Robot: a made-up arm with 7 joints. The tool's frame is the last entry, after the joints.
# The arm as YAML. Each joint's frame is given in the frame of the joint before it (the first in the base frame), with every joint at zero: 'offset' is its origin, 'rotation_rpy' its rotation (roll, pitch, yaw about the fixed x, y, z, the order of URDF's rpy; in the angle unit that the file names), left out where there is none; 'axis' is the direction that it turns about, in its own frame. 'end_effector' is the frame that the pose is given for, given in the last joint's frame.
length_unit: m
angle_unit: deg
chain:
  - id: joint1
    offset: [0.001, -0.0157, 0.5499]
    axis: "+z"
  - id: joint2
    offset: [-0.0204, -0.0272, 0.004]
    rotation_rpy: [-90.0, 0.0, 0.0]
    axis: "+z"
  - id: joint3
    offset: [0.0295, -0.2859, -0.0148]
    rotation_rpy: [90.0, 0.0, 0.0]
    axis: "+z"
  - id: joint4
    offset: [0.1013, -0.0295, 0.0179]
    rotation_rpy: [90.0, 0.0, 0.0]
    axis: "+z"
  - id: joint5
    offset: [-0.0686, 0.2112, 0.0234]
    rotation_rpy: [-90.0, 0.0, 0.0]
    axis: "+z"
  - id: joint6
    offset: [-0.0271, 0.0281, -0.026]
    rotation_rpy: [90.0, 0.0, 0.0]
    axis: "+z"
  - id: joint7
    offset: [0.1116, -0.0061, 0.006]
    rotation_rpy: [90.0, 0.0, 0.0]
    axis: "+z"
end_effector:
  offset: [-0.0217, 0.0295, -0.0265]
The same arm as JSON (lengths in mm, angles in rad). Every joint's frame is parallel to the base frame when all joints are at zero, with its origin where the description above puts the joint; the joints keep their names.
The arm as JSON. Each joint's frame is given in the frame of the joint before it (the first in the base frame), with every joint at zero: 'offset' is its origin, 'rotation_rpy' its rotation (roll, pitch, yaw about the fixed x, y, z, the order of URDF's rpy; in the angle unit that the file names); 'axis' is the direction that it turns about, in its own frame. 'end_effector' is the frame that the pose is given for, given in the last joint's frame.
{"length_unit": "mm", "angle_unit": "rad", "chain": [{"id": "joint1", "offset": [1.0, -15.7, 549.9], "rotation_rpy": [0.0, 0.0, 0.0], "axis": [0.0, 0.0, 1.0]}, {"id": "joint2", "offset": [-20.4, -27.2, 4.0], "rotation_rpy": [0.0, 0.0, 0.0], "axis": [0.0, 1.0, 0.0]}, {"id": "joint3", "offset": [29.5, -14.8, 285.9], "rotation_rpy": [0.0, 0.0, 0.0], "axis": [0.0, 0.0, 1.0]}, {"id": "joint4", "offset": [101.3, -29.5, 17.9], "rotation_rpy": [0.0, 0.0, 0.0], "axis": [0.0, -1.0, 0.0]}, {"id": "joint5", "offset": [-68.6, -23.4, 211.2], "rotation_rpy": [0.0, 0.0, 0.0], "axis": [0.0, 0.0, 1.0]}, {"id": "joint6", "offset": [-27.1, 28.1, -26.0], "rotation_rpy": [0.0, 0.0, 0.0], "axis": [0.0, -1.0, 0.0]}, {"id": "joint7", "offset": [111.6, -6.0, -6.1], "rotation_rpy": [0.0, 0.0, 0.0], "axis": [0.0, 0.0, -1.0]}], "end_effector": {"offset": [-21.7, -29.5, 26.5], "rotation_rpy": [3.1416, 0.0, 0.0]}}
